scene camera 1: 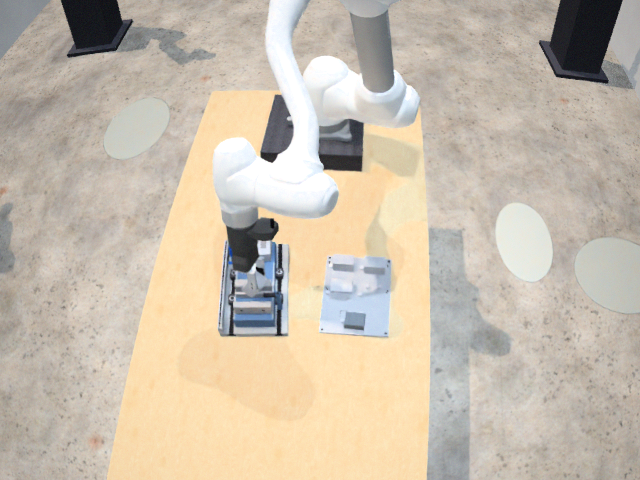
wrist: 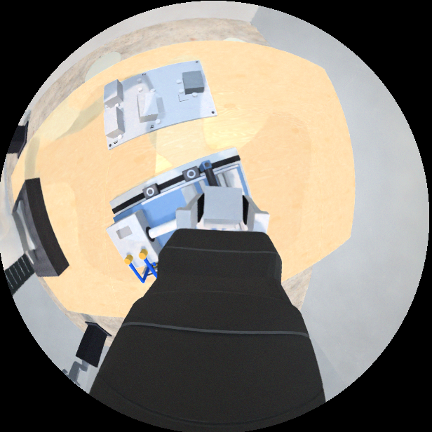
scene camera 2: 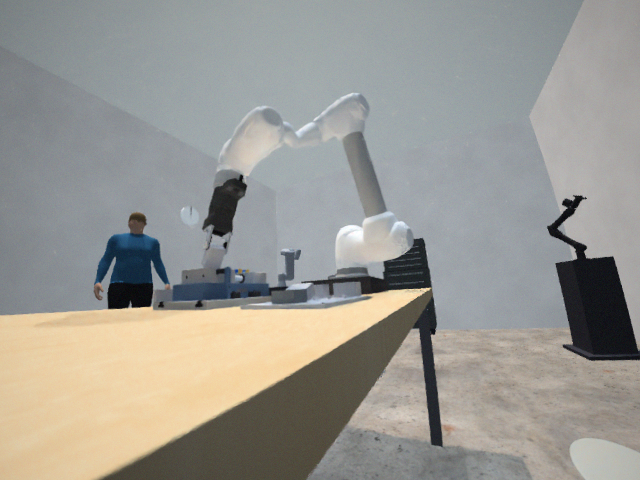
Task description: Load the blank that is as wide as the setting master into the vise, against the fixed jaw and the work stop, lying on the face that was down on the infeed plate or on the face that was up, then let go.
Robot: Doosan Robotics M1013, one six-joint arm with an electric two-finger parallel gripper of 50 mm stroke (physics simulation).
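Frame: origin at the arm's base, x ahead, y left, z up, level; millimetres.
Seen in the pictures: gripper, fingertip midpoint: [scene camera 1: 257, 283] [scene camera 2: 215, 251]; arm's base at its link origin: [scene camera 1: 325, 124] [scene camera 2: 352, 280].
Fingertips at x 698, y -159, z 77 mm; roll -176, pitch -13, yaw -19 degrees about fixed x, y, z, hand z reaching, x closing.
Note:
Offsets run from my fingertips to a thing's middle. "pt": to the spot under its first point.
My gripper [scene camera 1: 253, 285] [scene camera 2: 218, 242] [wrist: 222, 202] is shut on a light grey blank @(12 mm down, 4 mm back, 11 mm right) [scene camera 2: 213, 257] [wrist: 223, 200] above the vise @(94 mm down, 65 mm back, 28 mm right) [scene camera 1: 254, 320] [scene camera 2: 201, 291] [wrist: 165, 206]. In scene camera 2 the blank leans with the tilted gripper, and its lower end is close to the top of the fixed jaw [scene camera 1: 253, 308] [scene camera 2: 199, 275]. Whether it touches the jaw or vise bed is hidden. The work stop @(pt 68 mm down, 7 mm ahead, 50 mm left) [scene camera 1: 278, 299] [wrist: 206, 165] is a blue bracket with a black rod beside the jaw gap. A dark grey block @(123 mm down, 40 mm ahead, 254 mm left) [scene camera 1: 354, 320] [scene camera 2: 289, 296] [wrist: 193, 82], apparently the setting master, sits on the infeed plate @(140 mm down, 53 mm back, 260 mm left) [scene camera 1: 379, 310] [wrist: 167, 82].
Three light blocks @(118 mm down, 148 mm back, 222 mm left) [scene camera 1: 342, 265] @(118 mm down, 140 mm back, 312 mm left) [scene camera 1: 374, 268] [wrist: 147, 107] stand at the infeed plate's other end. The vise's drive housing [wrist: 127, 232] has yellow fittings and blue hoses [wrist: 136, 272]. The robot's dark base block [scene camera 1: 341, 159] is at the back. A person [scene camera 2: 130, 260] stands beyond the table.

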